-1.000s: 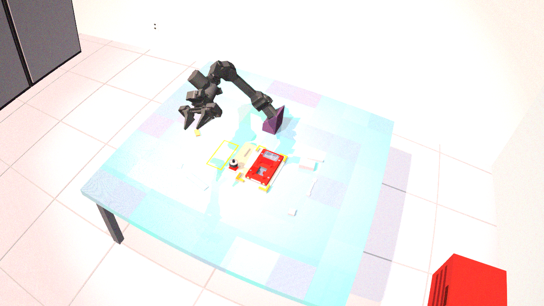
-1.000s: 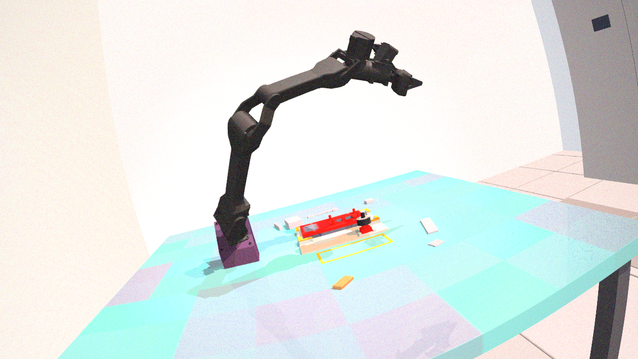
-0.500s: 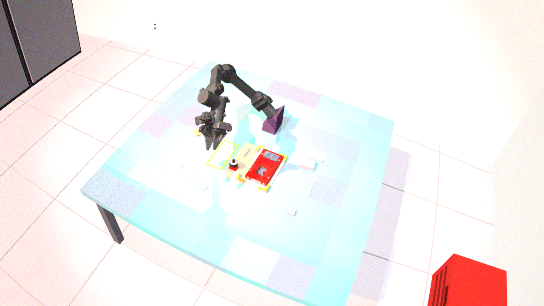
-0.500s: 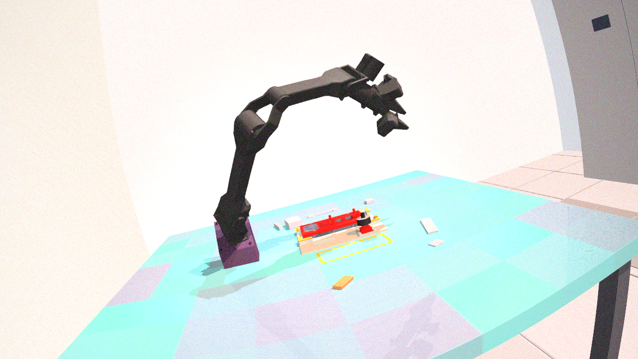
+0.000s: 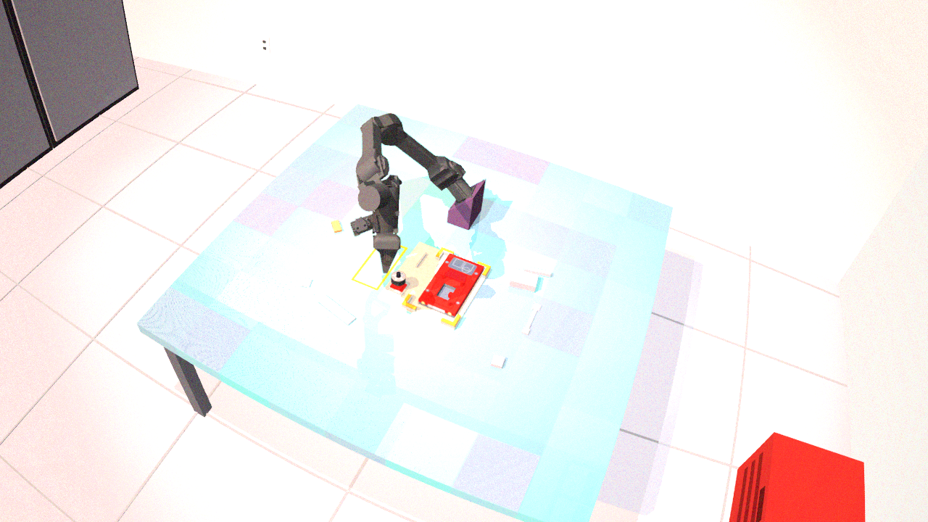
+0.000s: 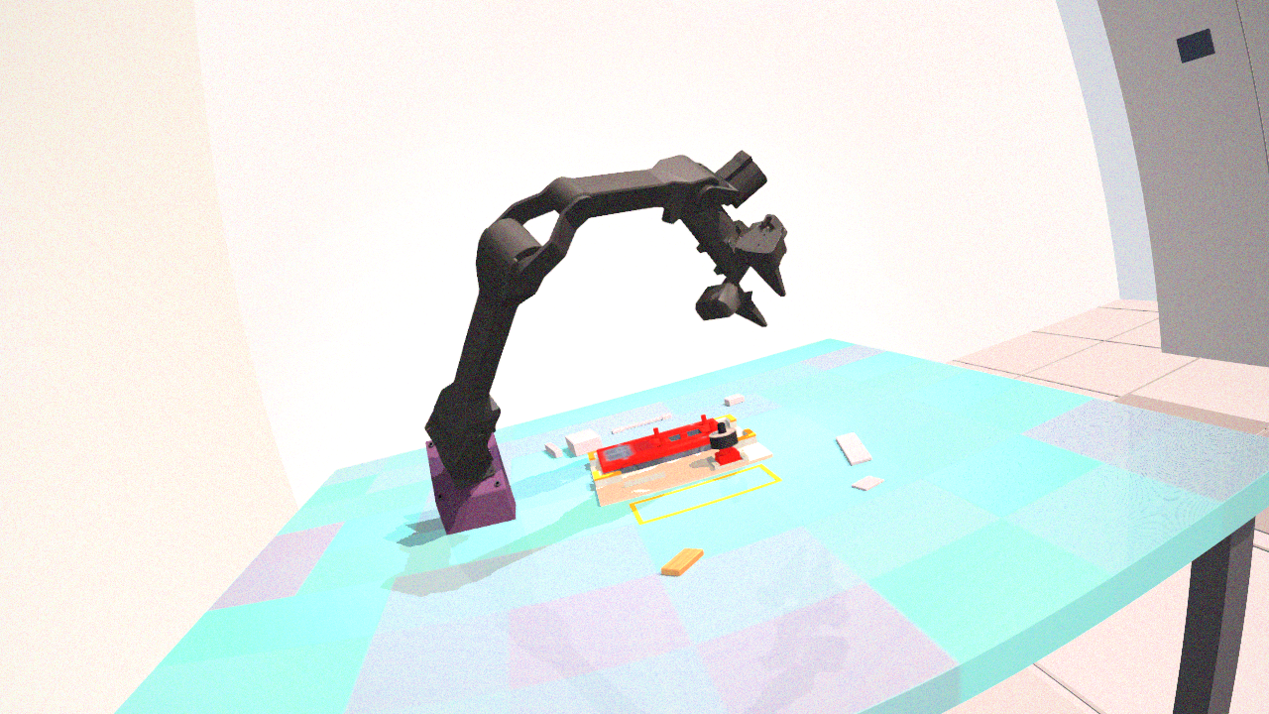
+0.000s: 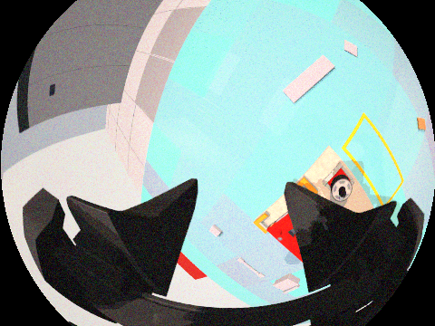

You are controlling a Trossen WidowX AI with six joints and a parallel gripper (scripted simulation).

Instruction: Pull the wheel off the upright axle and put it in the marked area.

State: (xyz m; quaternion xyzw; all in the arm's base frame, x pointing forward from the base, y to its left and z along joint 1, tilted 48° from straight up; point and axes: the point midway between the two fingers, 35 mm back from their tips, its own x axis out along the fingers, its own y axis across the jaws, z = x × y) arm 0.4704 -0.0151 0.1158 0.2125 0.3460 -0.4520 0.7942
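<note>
Right now the wheel is 150 mm below my gripper tip and 120 mm behind it. From my gripper tip the other things lie so: beige board (180 mm below, 160 mm behind, 100 mm to the left).
</note>
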